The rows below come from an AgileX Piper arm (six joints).
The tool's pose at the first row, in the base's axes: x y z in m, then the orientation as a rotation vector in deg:
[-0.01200, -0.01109, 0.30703, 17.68, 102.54, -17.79]
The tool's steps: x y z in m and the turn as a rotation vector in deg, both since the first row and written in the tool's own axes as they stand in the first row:
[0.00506, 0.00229, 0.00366, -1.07, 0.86, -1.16]
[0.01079, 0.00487, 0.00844, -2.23, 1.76, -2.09]
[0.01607, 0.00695, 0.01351, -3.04, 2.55, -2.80]
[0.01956, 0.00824, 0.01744, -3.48, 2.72, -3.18]
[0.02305, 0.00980, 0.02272, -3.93, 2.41, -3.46]
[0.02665, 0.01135, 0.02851, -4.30, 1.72, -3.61]
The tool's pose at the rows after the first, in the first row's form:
[-0.00904, -0.01009, 0.30116, 16.06, 103.73, -17.55]
[-0.00512, -0.00921, 0.29436, 14.59, 104.91, -17.06]
[-0.00102, -0.00892, 0.28796, 13.53, 105.89, -16.74]
[0.00218, -0.00901, 0.28359, 12.90, 106.17, -16.59]
[0.00670, -0.00936, 0.27891, 12.27, 105.96, -16.41]
[0.01164, -0.00990, 0.27399, 11.74, 105.33, -16.26]

